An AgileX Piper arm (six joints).
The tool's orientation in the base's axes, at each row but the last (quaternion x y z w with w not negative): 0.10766 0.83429 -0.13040 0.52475; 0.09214 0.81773 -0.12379 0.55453; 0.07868 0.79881 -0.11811 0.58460; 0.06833 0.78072 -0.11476 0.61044; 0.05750 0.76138 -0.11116 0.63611
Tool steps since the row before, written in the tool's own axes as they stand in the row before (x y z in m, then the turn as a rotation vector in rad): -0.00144 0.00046 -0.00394 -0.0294 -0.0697 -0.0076; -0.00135 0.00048 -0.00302 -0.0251 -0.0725 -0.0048; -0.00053 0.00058 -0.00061 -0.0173 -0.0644 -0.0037; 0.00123 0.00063 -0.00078 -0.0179 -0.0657 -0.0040; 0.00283 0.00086 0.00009 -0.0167 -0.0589 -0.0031
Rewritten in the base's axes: -0.00258 0.00167 0.00289 -0.0160 -0.0645 0.0370; -0.00203 0.00136 0.00228 -0.0159 -0.0679 0.0323; -0.00024 0.00073 0.00062 -0.0151 -0.0606 0.0238; -0.00088 0.00077 -0.00107 -0.0156 -0.0617 0.0245; -0.00024 0.00066 -0.00288 -0.0134 -0.0554 0.0226
